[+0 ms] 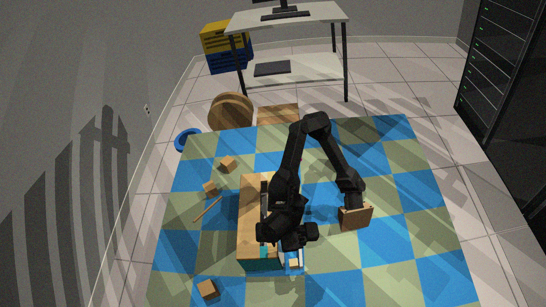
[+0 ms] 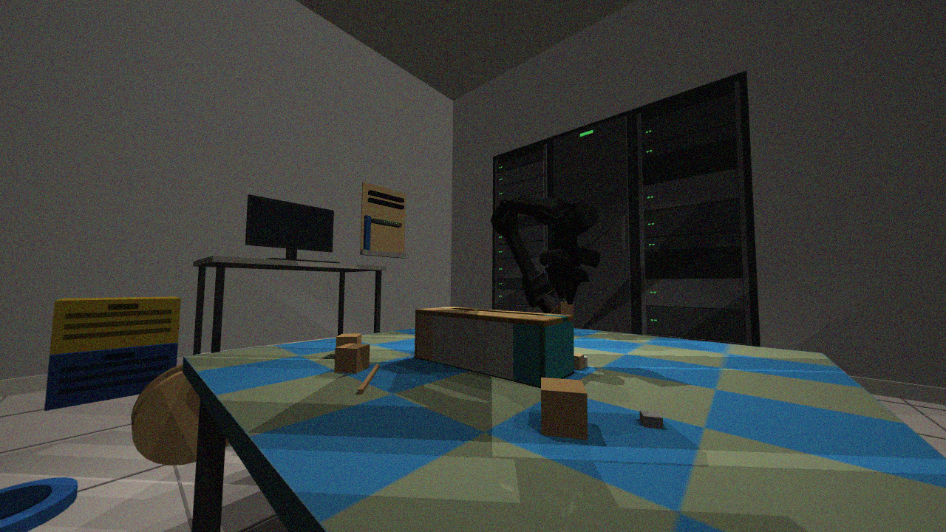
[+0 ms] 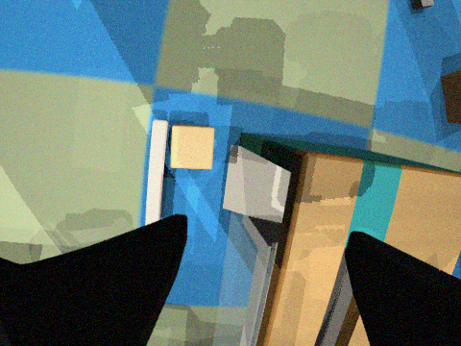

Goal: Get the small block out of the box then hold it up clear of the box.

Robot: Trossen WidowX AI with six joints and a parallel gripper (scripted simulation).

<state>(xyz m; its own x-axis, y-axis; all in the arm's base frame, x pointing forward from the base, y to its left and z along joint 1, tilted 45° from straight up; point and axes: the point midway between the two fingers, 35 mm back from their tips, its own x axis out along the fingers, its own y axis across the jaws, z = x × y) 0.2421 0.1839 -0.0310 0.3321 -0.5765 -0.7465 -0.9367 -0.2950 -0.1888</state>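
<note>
Now: the tan block 20 mm behind my gripper tip, 10 mm to the left of it and 140 mm below it. From my gripper tip the other things lie so: long tan box 60 mm ahead, 170 mm to the right, 100 mm below; then small metal piece 200 mm ahead, 220 mm to the left, 150 mm below; then thin stick 360 mm ahead, 270 mm to the right, 160 mm below.
</note>
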